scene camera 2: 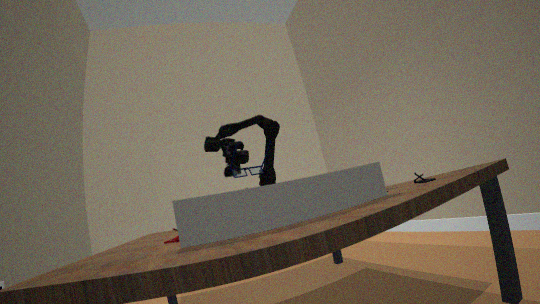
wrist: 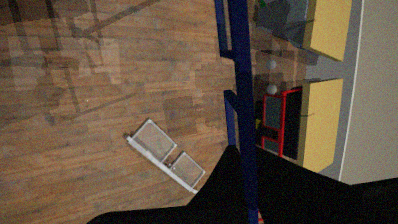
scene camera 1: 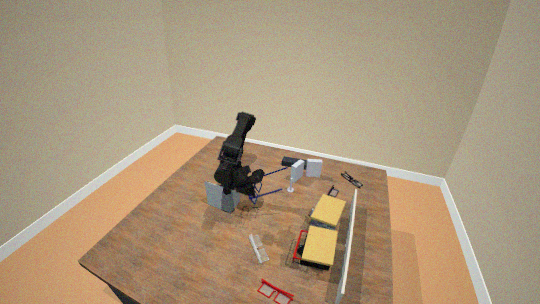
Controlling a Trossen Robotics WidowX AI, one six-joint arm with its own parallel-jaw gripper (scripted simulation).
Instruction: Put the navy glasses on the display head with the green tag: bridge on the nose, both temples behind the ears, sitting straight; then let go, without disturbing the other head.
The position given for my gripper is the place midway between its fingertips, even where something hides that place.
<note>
In view: my gripper [scene camera 1: 254, 197] and a long white panel [scene camera 2: 211, 218].
My gripper is seen too in the wrist view [wrist: 238, 152].
</note>
